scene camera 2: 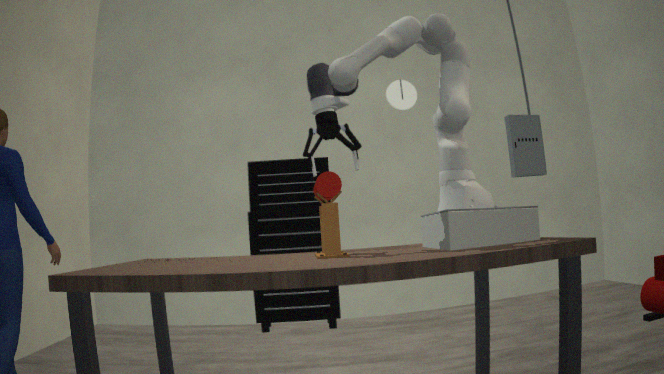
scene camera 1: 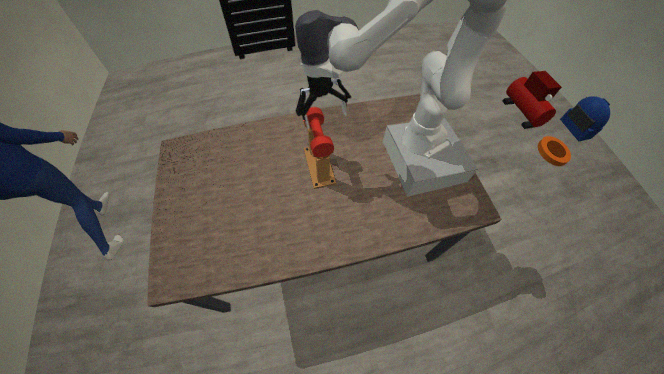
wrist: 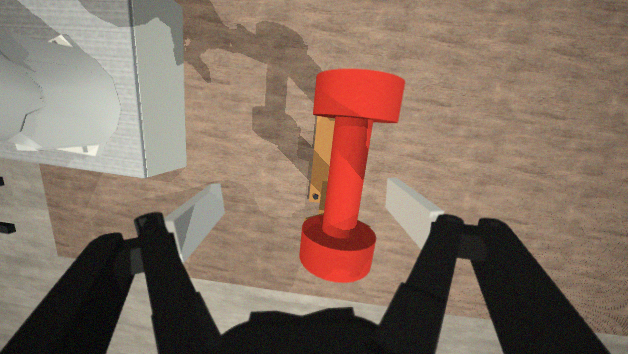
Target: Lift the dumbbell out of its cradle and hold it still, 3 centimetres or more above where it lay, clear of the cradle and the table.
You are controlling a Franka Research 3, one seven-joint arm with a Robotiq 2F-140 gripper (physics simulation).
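The red dumbbell rests on top of the orange cradle, which stands upright on the table. My gripper is open and empty, pointing down. In the second scene view its fingertips are about level with or slightly above the top of the dumbbell's near head. In the wrist view the dumbbell runs lengthwise between the two fingers' lines, nearer the right finger, with one head towards the palm side. The dumbbell hides much of the cradle there.
The arm's grey base block stands on the table, to the right of the cradle in the scene views. A black drawer cabinet stands behind the table. A person in blue stands at left.
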